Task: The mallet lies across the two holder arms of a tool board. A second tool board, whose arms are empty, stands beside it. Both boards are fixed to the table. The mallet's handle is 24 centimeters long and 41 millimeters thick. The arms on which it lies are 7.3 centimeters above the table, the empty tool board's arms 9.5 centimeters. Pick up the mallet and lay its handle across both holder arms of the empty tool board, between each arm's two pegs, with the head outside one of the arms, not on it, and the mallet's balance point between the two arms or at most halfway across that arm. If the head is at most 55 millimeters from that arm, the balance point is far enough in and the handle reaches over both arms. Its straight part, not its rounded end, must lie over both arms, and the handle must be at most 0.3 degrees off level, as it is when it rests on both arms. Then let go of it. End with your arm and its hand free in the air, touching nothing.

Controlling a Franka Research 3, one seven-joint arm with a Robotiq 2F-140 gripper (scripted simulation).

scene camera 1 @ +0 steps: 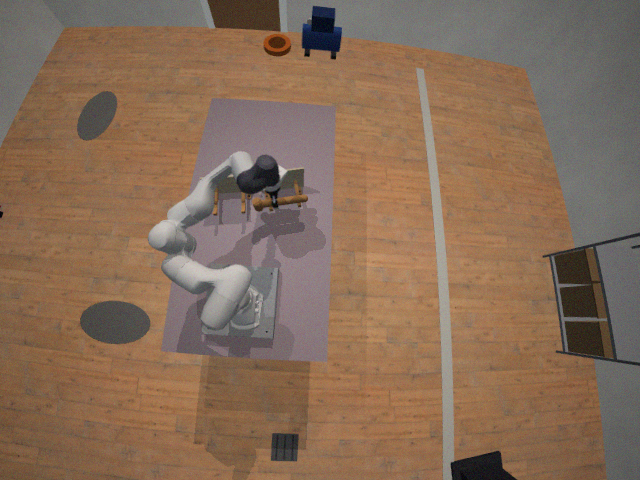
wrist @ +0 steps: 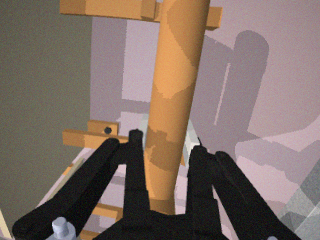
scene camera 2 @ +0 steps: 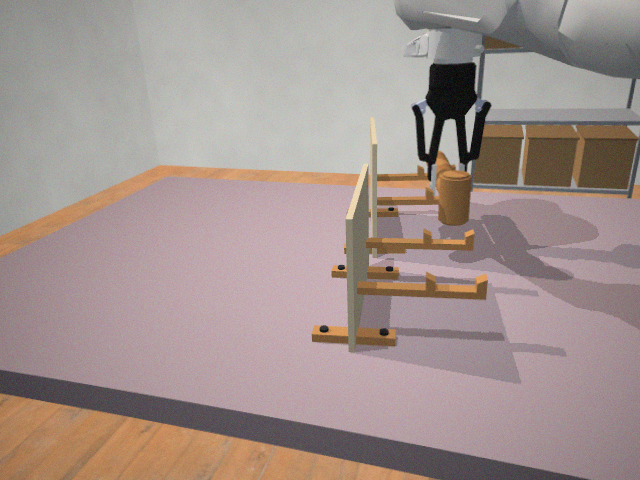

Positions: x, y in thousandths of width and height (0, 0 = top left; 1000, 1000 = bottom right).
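You'd find my gripper (scene camera 2: 696, 411) here, and the wrist camera has my gripper too, at (wrist: 517, 527). There's also a wooden mallet (scene camera 2: 710, 399).
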